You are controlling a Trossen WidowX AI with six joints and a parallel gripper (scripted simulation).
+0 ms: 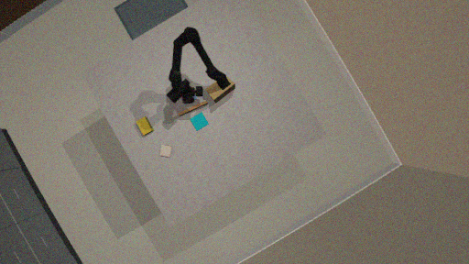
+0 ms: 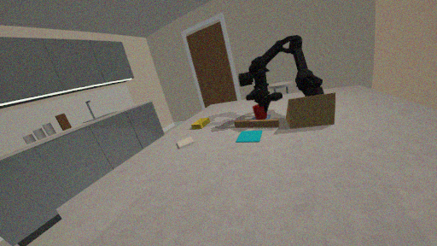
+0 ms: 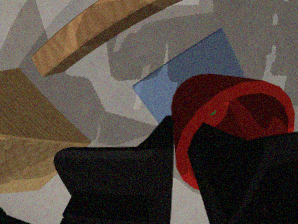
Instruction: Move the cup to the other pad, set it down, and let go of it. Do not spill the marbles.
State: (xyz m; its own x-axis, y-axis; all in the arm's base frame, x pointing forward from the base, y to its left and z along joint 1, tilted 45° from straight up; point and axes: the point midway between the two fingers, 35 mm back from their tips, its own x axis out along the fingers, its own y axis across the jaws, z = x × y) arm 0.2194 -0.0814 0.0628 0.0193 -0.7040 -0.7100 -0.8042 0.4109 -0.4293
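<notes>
Right now the blue marble is 10 mm ahead of my gripper tip, 30 mm to the right of it and 20 mm below it. Also, from my gripper tip: red cup: 20 mm ahead, 20 mm to the right; wooden bar: 50 mm ahead, 80 mm to the left, 30 mm below; blue pad: 30 mm ahead, 20 mm to the right, 50 mm below.
</notes>
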